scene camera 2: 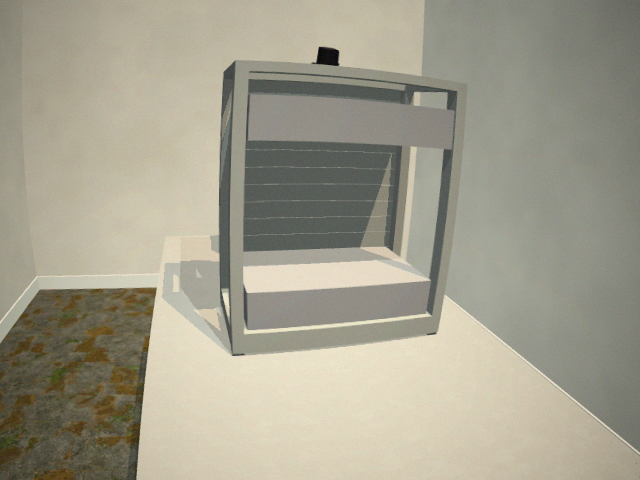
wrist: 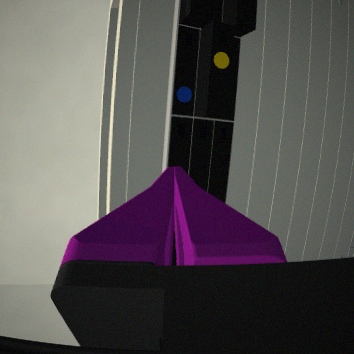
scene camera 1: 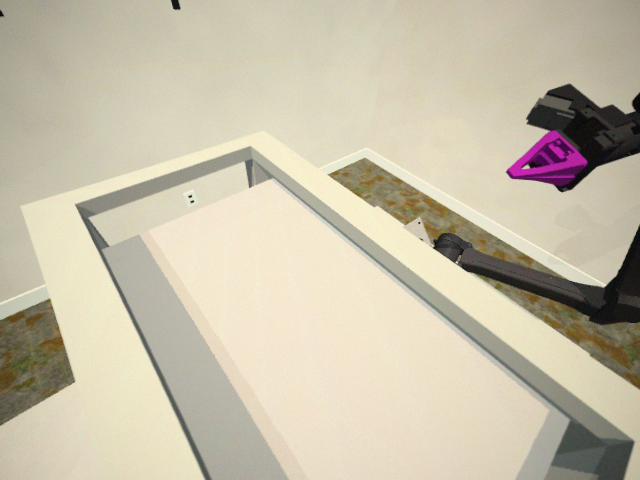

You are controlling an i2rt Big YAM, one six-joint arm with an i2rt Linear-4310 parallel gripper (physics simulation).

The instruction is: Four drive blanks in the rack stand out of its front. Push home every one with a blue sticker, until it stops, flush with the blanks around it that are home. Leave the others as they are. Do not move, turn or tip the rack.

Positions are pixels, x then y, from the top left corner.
rack: scene camera 2 314, 159; wrist 264, 136; scene camera 1 292, 323
